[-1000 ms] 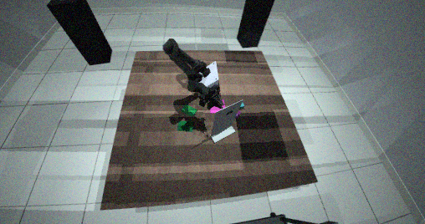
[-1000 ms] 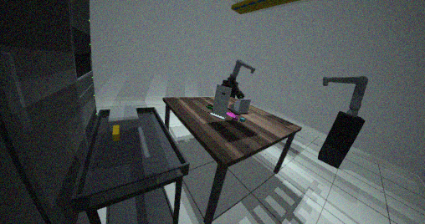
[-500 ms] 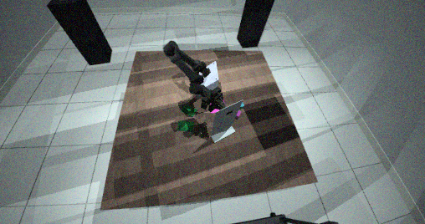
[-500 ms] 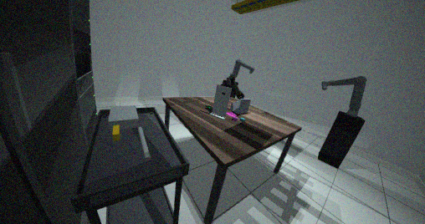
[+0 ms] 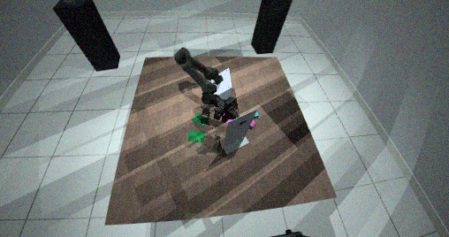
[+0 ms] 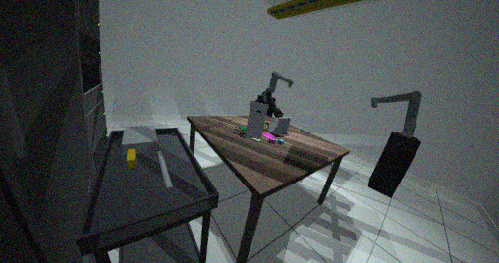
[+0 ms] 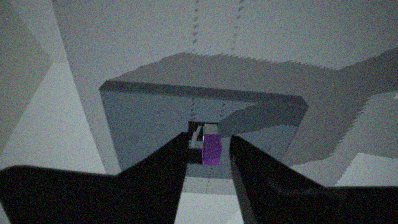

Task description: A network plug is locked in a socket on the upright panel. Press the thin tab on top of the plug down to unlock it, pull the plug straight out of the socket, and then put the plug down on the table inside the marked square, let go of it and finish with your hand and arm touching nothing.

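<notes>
Now: the purple plug right at my gripper tip. The rest, counted from my gripper tip: magenta patch 19 cm behind, 4 cm to the left, 25 cm below; grey panel 2 cm ahead, 1 cm to the left, 10 cm below.
</notes>
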